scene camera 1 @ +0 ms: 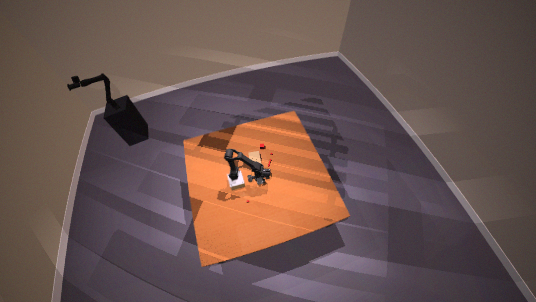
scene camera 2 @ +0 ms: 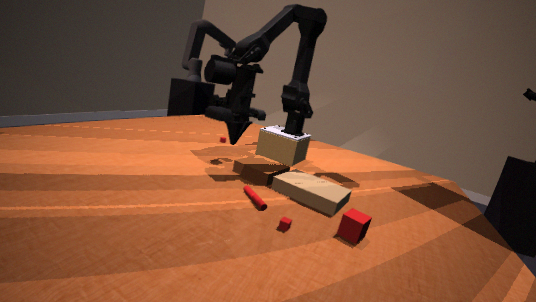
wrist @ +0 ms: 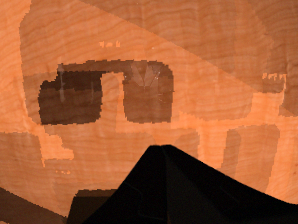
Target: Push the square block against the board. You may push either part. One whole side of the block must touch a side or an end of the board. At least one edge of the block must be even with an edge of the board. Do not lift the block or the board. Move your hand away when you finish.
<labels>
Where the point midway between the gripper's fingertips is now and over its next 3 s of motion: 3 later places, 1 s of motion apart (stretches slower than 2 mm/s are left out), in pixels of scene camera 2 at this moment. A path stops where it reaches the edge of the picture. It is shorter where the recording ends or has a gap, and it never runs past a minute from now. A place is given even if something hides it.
My gripper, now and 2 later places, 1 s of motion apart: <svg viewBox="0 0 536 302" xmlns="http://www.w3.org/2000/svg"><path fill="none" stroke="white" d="M232 144L239 162L245 165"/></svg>
</labels>
